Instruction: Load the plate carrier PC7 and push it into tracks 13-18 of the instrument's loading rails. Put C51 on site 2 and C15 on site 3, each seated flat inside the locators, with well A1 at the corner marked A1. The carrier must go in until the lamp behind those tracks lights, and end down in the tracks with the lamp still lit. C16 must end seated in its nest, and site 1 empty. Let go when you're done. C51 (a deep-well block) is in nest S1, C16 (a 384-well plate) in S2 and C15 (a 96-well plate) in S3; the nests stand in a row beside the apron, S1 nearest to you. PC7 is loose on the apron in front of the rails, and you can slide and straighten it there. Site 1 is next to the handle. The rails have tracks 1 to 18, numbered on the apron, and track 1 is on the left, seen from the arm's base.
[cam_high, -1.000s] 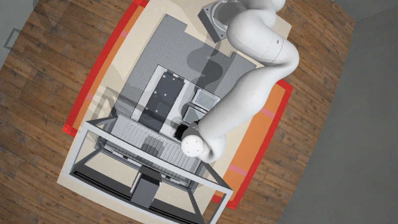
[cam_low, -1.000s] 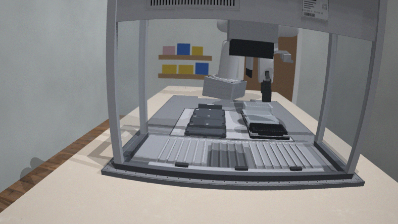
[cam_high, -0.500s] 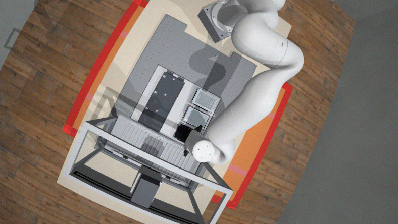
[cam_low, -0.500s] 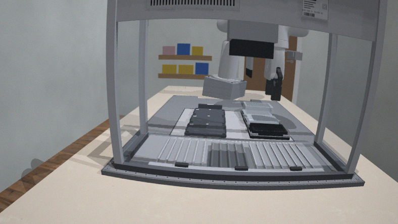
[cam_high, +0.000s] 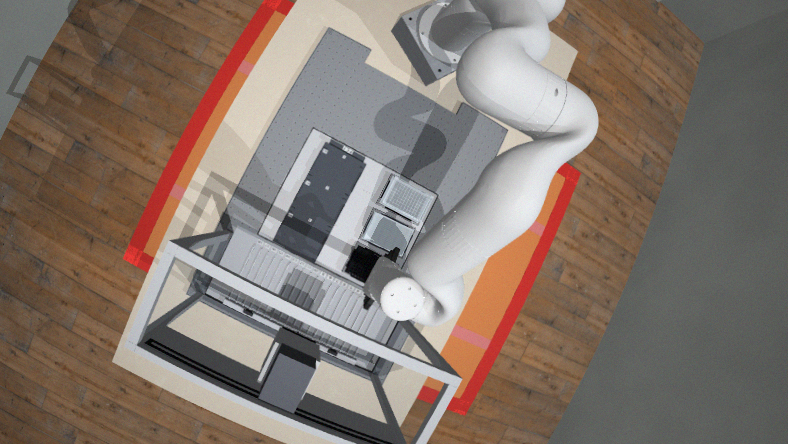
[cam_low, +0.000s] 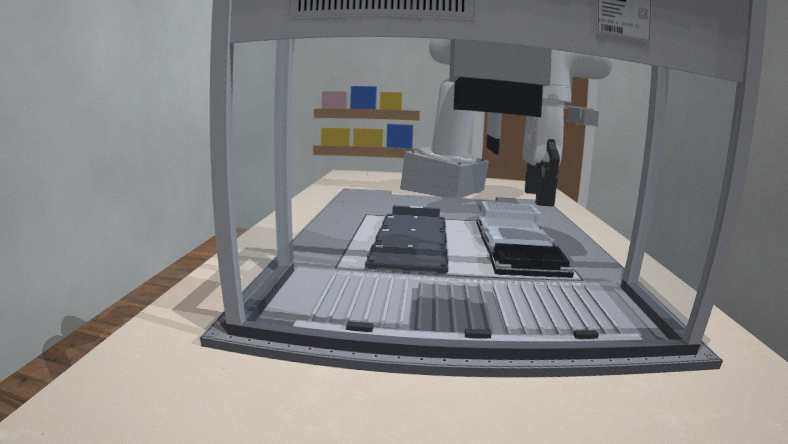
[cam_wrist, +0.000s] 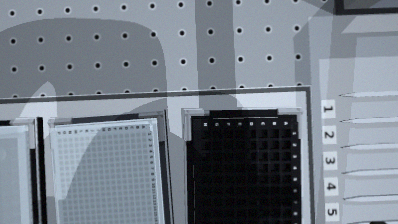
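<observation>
The black plate C15 is 110 mm below my hand. The rest, counted from my hand: deep-well block C51 (220 mm behind, 100 mm below, 30 mm to the right); plate C16 (110 mm below, 110 mm behind, 20 mm to the right); nest S3 (130 mm below).
</observation>
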